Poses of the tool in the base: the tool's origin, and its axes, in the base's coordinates. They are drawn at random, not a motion.
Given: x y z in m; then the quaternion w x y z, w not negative.
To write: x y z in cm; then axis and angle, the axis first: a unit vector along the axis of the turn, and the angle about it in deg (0 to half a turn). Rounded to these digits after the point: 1 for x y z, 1 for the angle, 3 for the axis.
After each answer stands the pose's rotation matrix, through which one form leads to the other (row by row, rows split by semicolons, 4 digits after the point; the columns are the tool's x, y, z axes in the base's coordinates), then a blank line. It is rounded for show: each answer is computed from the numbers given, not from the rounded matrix.
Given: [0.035 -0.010 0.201 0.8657 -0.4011 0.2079 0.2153]
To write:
[3.5 -1.0 20.1 -0.801 0.415 0.430 60.1]
0.8208 -0.5396 0.1873; 0.2060 0.5855 0.7841; -0.5327 -0.6050 0.5917

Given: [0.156 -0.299 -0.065 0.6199 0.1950 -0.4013 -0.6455]
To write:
[15.6 -29.9 -6.5 0.249 -0.511 -0.823 103.4]
-0.1554 0.6438 -0.7493; -0.9568 0.0906 0.2763; 0.2458 0.7598 0.6019

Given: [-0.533 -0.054 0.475 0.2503 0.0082 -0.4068 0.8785]
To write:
[-53.3 -5.4 47.5 0.008 -0.420 0.907 151.0]
-0.8746 -0.4465 -0.1892; 0.4331 -0.5437 -0.7189; 0.2181 -0.7107 0.6689

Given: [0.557 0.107 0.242 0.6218 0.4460 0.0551 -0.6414]
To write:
[55.7 10.7 24.2 0.569 0.070 -0.819 103.1]
0.1711 0.8468 -0.5036; -0.7485 -0.2206 -0.6253; -0.6407 0.4840 0.5961

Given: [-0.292 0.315 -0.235 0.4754 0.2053 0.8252 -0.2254]
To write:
[-29.2 31.5 -23.5 0.233 0.938 -0.256 123.2]
-0.4636 0.5532 0.6921; 0.1245 0.8141 -0.5672; -0.8772 -0.1768 -0.4463

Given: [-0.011 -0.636 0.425 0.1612 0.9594 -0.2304 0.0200]
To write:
[-1.1 -63.6 42.5 0.972 -0.233 0.020 161.4]
0.8930 -0.4486 -0.0359; -0.4357 -0.8418 -0.3186; 0.1127 0.3001 -0.9472

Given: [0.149 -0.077 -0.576 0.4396 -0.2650 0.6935 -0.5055]
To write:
[14.9 -7.7 -57.6 -0.295 0.772 -0.563 127.8]
-0.4730 0.0769 0.8777; -0.8120 0.3485 -0.4682; -0.3418 -0.9342 -0.1024

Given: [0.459 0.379 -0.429 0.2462 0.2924 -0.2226 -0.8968]
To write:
[45.9 37.9 -42.9 0.302 -0.230 -0.925 151.5]
-0.7078 0.3114 -0.6341; -0.5718 -0.7797 0.2553; -0.4149 0.5433 0.7299

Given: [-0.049 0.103 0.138 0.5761 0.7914 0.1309 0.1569]
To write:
[-4.9 10.3 13.8 0.968 0.160 0.192 109.6]
0.9165 0.0264 0.3992; 0.3880 -0.3019 -0.8708; 0.0975 0.9530 -0.2870

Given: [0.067 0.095 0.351 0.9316 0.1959 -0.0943 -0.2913]
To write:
[6.7 9.5 35.1 0.539 -0.259 -0.801 42.6]
0.8125 0.5058 -0.2898; -0.5797 0.7535 -0.3101; 0.0616 0.4199 0.9055

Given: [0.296 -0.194 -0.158 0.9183 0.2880 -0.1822 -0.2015]
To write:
[29.6 -19.4 -15.8 0.727 -0.460 -0.509 46.6]
0.8524 0.2651 -0.4507; -0.4750 0.7529 -0.4555; 0.2186 0.6024 0.7677

